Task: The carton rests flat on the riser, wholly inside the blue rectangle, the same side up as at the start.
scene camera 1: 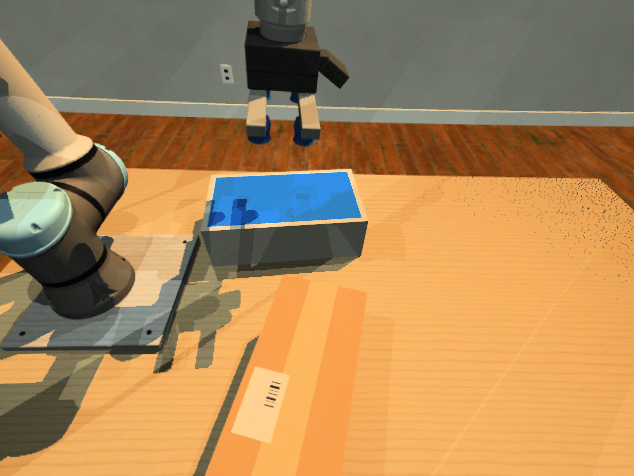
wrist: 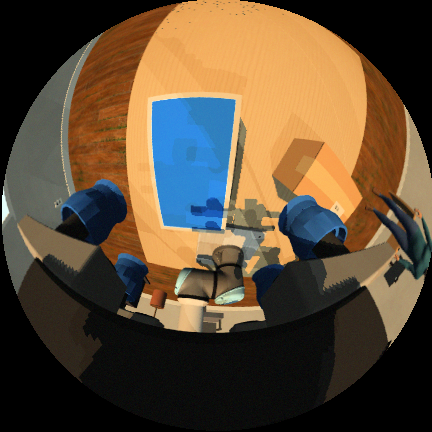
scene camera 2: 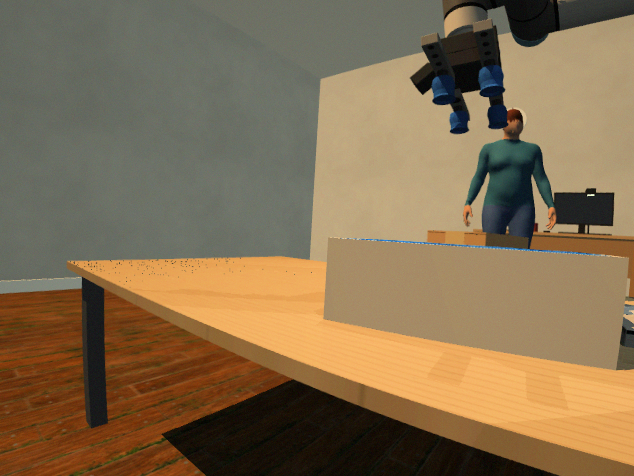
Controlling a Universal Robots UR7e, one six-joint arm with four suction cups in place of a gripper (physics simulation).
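Pixels of known places: hand at its tool point: (scene camera 1: 281, 116) (wrist: 199, 249) (scene camera 2: 473, 113); arm's base at its link origin: (scene camera 1: 96, 286) (wrist: 227, 254).
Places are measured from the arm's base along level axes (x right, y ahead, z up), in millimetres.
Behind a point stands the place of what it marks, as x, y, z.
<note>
The orange carton (scene camera 1: 332, 358) {245, 467, 129} (wrist: 312, 167) {123, 471, 130} lies flat on the table in front of the riser, lengthwise away from it and apart from it. A lighter tape strip and a white barcode label face up. Its near end is cut off in scene camera 1; it does not show in scene camera 2. The grey riser (scene camera 1: 286, 245) {-57, 405, 39} (scene camera 2: 471, 302) {-257, 382, 36} (wrist: 235, 150) {-59, 467, 102} bears the blue rectangle (scene camera 1: 327, 189) {-178, 510, 102} (scene camera 2: 460, 245) {-190, 410, 102} (wrist: 192, 130) {-153, 499, 102} on its top, with no carton on it. My gripper (scene camera 1: 282, 133) (scene camera 2: 472, 102) {-102, 409, 322} (wrist: 201, 248) {-102, 409, 322} is open, its four blue cups high above the riser's level, touching nothing.
The arm's base plate (scene camera 1: 148, 286) {9, 108, 3} is bolted to the table (scene camera 1: 486, 333) {159, 806, -18} (scene camera 2: 230, 317) {-356, 678, -18} (wrist: 300, 65) {133, 831, -18} left of the riser in scene camera 1. A person (scene camera 2: 512, 174) stands beyond the table, near a desk with a monitor (scene camera 2: 583, 208).
</note>
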